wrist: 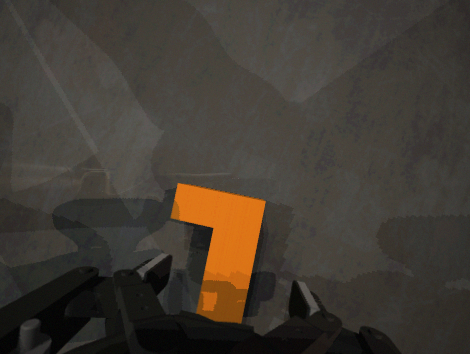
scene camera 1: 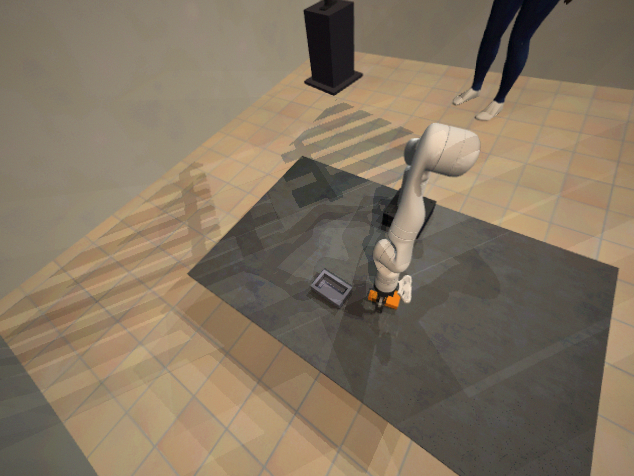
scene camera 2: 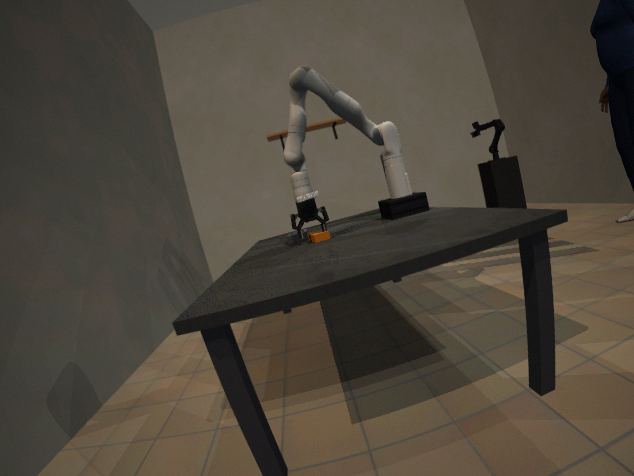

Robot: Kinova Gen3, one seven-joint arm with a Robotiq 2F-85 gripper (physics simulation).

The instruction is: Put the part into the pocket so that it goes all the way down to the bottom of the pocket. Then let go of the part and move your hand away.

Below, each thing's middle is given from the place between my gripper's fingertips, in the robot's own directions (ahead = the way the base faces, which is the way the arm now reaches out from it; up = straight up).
My hand is 2 cm past the orange L-shaped part [wrist: 236, 219] and 1 cm above it. From my hand the other things lie so: grey block with L-shaped pocket [scene camera 1: 328, 286]: 10 cm ahead, 17 cm to the right.
